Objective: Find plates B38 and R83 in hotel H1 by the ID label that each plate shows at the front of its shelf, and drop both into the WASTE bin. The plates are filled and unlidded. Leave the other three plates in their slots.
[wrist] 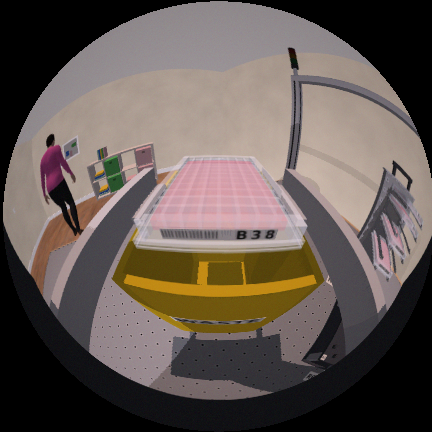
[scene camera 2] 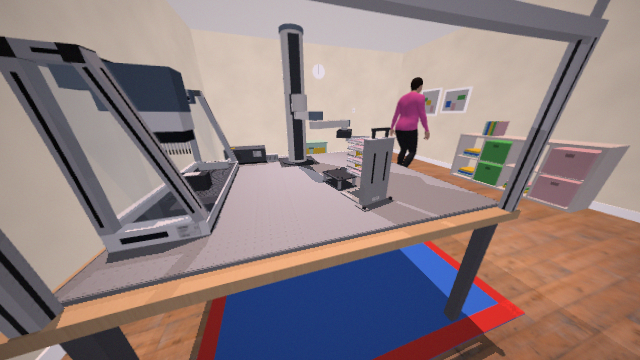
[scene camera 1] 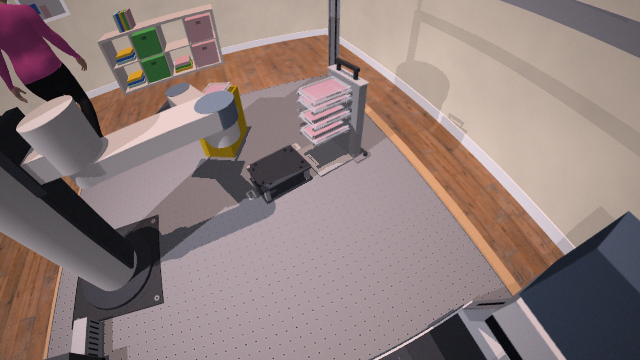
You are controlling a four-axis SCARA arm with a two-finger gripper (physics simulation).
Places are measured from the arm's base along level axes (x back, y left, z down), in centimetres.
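Pixels of known places: gripper, fingertip midpoint: [wrist: 218, 175]; arm's base, origin of the base link: [scene camera 2: 297, 162] [scene camera 1: 120, 269].
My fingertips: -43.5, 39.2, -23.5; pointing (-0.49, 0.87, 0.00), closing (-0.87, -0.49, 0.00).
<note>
Ahead of a thing's pixels: the offset from my fingertips to its top centre, as dx, dy, dz. "spot": to the spot under its first point.
My gripper [wrist: 218, 175] is shut on plate B38 @(-0.1, +0.2, -0.2) [wrist: 220, 200] [scene camera 1: 216, 88], a clear unlidded plate with pink wells and its B38 label facing the wrist camera. The plate looks level and is above the yellow WASTE bin @(+0.0, +0.0, +2.2) [wrist: 220, 302] [scene camera 1: 243, 112]. In scene camera 1 the arm hides most of the bin and the fingers. Hotel H1 [scene camera 1: 358, 115] [scene camera 2: 376, 172] is a grey upright with a black handle. Several pink plates @(-30.6, -22.4, -4.4) [scene camera 1: 325, 90] @(-30.6, -22.4, +9.7) [wrist: 382, 252] sit in its slots. Their labels are unreadable here, so I cannot tell which is R83.
A low black stand [scene camera 1: 279, 166] [scene camera 2: 340, 174] [wrist: 327, 340] is between the bin and the hotel. The arm's column [scene camera 2: 295, 70] rises from the table. A large framed machine @(spot: -34.2, -92.3, -20.8) [scene camera 2: 145, 90] [scene camera 1: 590, 285] stands on the table. A person [scene camera 1: 30, 45] [scene camera 2: 410, 112] [wrist: 54, 170] is beyond the table.
</note>
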